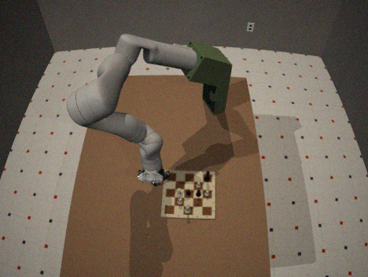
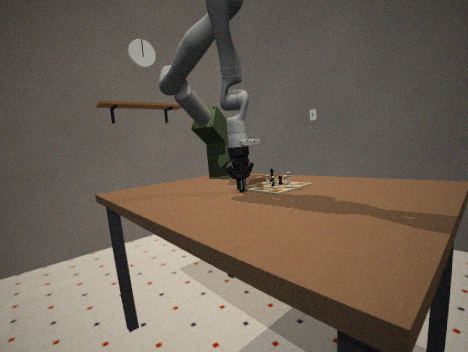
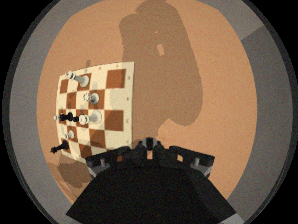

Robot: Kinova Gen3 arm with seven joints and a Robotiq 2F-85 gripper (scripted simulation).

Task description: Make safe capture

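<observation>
Now: the chessboard 13 cm to the left of my hand, 7 cm ahead of it and 3 cm below it. Round my hand: tall black piece 22 cm to the left, 2 cm ahead, 1 cm above.
</observation>
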